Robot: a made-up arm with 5 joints.
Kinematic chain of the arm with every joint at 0, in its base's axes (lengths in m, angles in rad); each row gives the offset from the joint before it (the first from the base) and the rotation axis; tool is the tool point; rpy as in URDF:
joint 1: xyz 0.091 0 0.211 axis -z
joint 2: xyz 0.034 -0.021 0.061 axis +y
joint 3: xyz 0.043 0 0.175 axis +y
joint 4: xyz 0.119 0 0.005 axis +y
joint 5: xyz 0.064 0.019 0 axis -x
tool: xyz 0 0 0 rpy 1.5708 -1.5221 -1.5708
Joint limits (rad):
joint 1: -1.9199..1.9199
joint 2: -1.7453..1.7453
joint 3: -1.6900..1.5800
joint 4: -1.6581..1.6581
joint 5: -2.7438..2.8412
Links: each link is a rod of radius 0.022 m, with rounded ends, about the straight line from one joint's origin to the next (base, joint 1, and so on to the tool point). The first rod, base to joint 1, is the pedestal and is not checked.
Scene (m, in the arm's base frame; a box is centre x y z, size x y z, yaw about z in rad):
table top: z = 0
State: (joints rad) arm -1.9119 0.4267 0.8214 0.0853 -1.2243
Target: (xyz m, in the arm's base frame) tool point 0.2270 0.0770 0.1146
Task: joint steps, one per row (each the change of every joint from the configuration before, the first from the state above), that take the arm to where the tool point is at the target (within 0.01 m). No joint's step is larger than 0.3 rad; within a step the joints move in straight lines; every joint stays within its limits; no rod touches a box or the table.
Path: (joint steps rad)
1: 0.2768 0.1623 -0.0301 -0.0133 0.0000
2: 0.2768 0.1624 -0.0301 -0.0133 0.0000
3: 0.2768 0.1623 -0.0301 -0.0133 0.0000
4: 0.2767 0.1623 -0.0301 -0.0132 0.0000
5: 0.2768 0.1623 -0.0301 -0.0133 0.0000

